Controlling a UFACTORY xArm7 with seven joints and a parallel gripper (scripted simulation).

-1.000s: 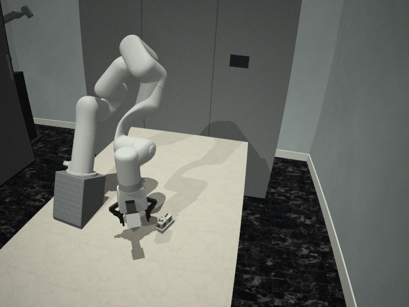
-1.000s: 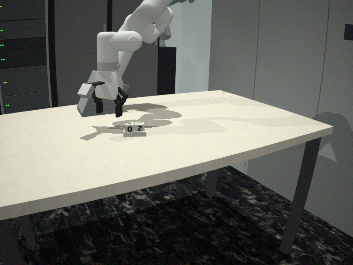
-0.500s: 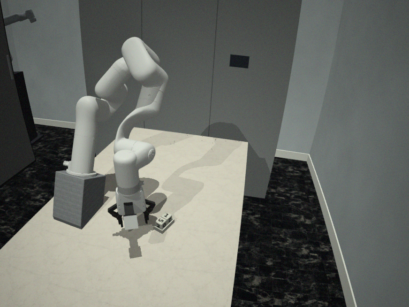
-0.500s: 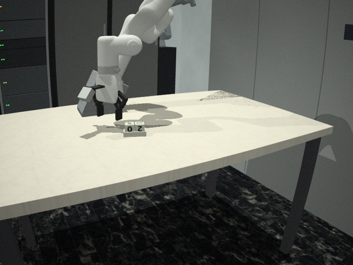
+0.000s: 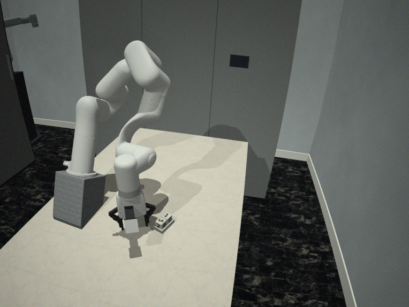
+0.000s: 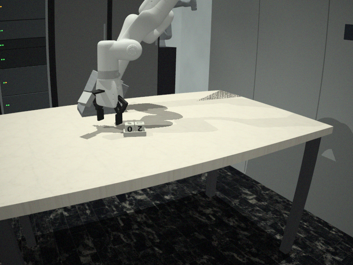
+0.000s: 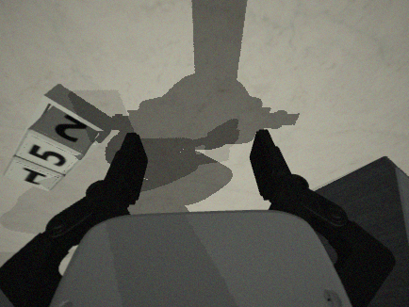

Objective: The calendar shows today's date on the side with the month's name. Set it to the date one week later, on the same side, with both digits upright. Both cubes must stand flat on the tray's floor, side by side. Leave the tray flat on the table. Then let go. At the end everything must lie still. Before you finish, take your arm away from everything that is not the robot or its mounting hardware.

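The digit cube is 110 mm ahead of my hand, 60 mm to the left of it and 10 mm below it. From my hand the other things lie so: tray (100 mm ahead, 50 mm to the left, 30 mm below).
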